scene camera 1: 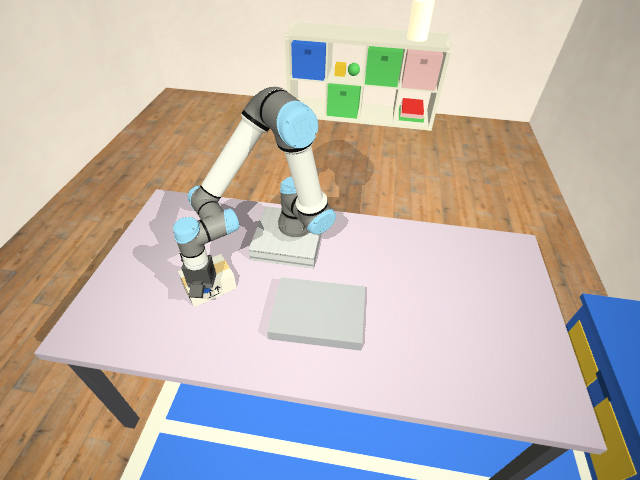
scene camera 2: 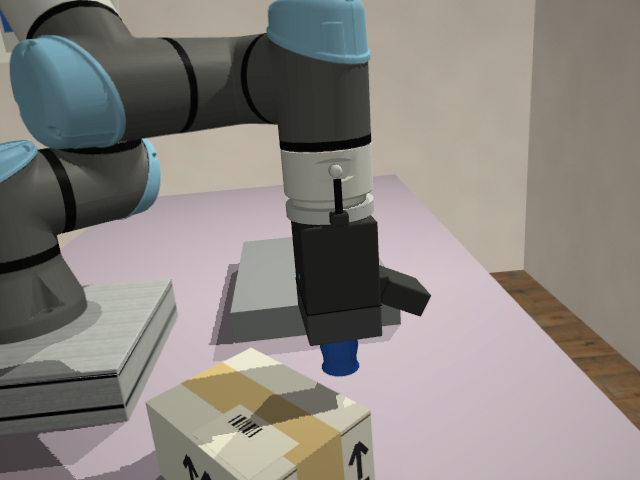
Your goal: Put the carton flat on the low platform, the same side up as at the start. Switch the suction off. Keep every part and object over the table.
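Frame: origin at the arm's base, x ahead, y left, z up, level; millimetres.
Seen in the pictures: hand, its tool point: (scene camera 1: 205,289) (scene camera 2: 340,365); arm's base, origin of its link: (scene camera 1: 296,224) (scene camera 2: 27,317).
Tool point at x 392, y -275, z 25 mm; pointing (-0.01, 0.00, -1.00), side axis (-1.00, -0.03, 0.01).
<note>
Offsets run from my tool point to a thing's top centre. Level surfaces: height alone.
The cream carton {dx -84, dy -24, dz -12 mm} (scene camera 1: 226,281) (scene camera 2: 206,413) stands upright on the left of the table in the scene camera 1 view, arrows on its sides pointing up, tan tape and a barcode label on top. Its bottom is cut off in the scene camera 2 view. My gripper (scene camera 1: 207,291) (scene camera 2: 340,373), a blue suction cup under a black block, points down and is shut with nothing on it. A gap shows between the cup and the carton's top edge in the scene camera 2 view. The low grey platform {dx +9, dy +403, dz -46 mm} (scene camera 1: 317,312) (scene camera 2: 263,279) bears nothing and lies apart from the carton.
The robot's grey base plinth (scene camera 1: 281,249) (scene camera 2: 124,320) stands on the pink table {dz -94 mm} (scene camera 1: 439,310) (scene camera 2: 465,403), behind and between carton and platform in the scene camera 1 view. A cube shelf (scene camera 1: 369,35) stands by the far wall, and a blue cabinet (scene camera 1: 617,330) beside the table's right edge.
</note>
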